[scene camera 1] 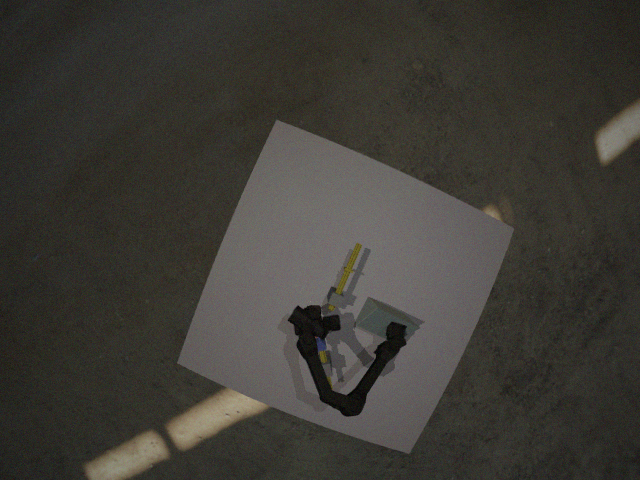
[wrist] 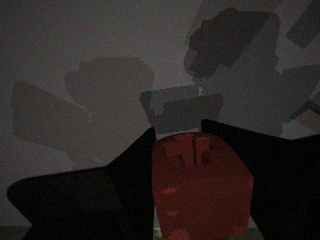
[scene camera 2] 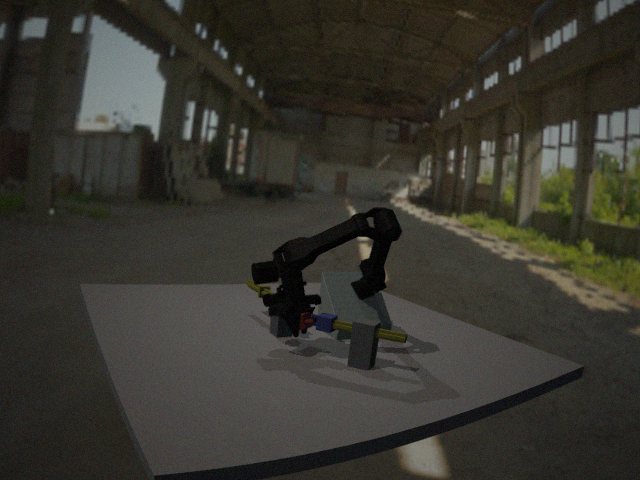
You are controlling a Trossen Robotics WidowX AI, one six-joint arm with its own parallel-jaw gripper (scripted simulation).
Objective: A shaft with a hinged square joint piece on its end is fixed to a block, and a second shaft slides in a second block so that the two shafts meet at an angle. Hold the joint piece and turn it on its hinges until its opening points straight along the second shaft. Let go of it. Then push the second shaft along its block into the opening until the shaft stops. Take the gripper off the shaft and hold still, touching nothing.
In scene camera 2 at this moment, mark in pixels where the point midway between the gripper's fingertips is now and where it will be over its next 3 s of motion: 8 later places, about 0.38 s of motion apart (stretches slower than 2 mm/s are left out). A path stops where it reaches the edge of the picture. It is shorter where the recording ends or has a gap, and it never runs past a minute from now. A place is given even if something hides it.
My gripper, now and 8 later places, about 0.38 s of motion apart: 300, 335; 300, 333; 300, 331; 302, 328; 303, 327; 304, 322; 304, 319; 302, 307; 302, 293
